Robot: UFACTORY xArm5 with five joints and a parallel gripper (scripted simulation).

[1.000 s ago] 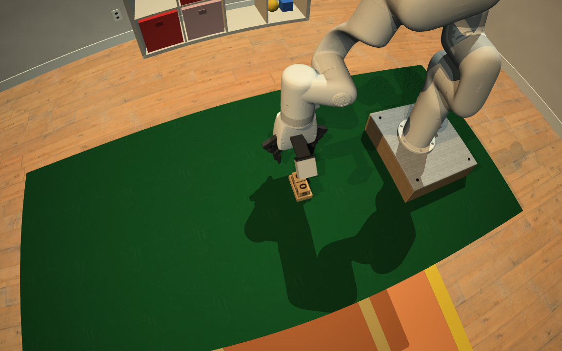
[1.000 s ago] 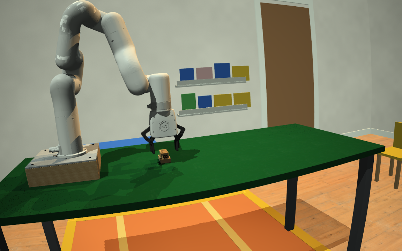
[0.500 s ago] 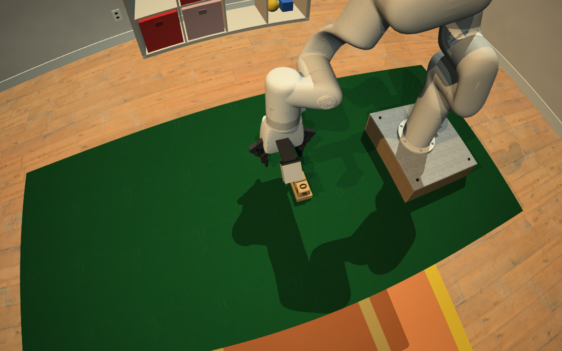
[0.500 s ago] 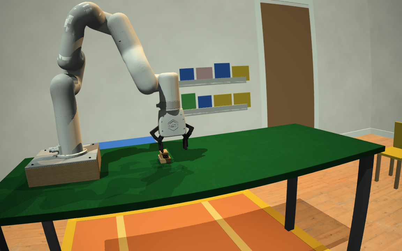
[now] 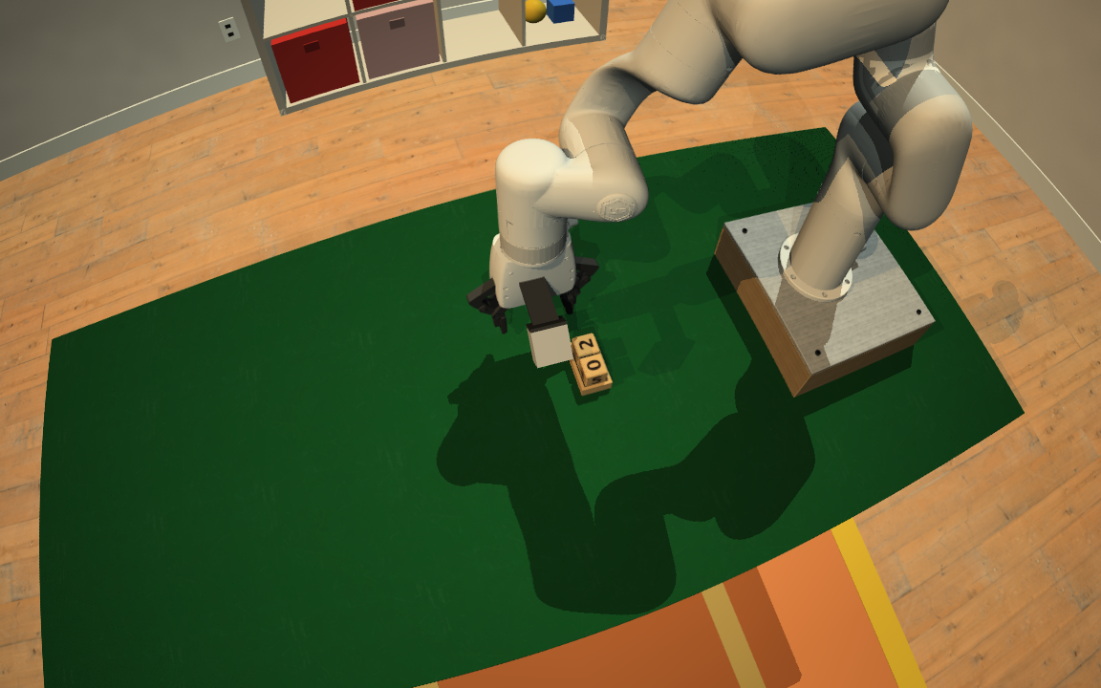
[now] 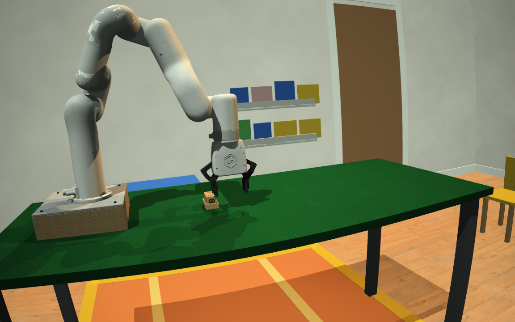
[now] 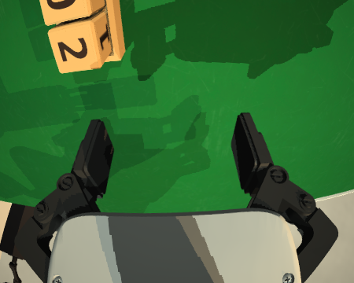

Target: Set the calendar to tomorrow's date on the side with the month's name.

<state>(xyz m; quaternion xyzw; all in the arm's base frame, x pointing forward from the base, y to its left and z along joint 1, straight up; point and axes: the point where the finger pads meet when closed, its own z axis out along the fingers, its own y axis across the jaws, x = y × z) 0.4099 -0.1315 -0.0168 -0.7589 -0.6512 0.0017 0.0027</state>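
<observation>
Now: the date cube 10 cm to the left of my hand, 4 cm below it and 4 cm behind it. Round my hand: wooden tray (8 cm to the left, 5 cm below, 4 cm behind).
</observation>
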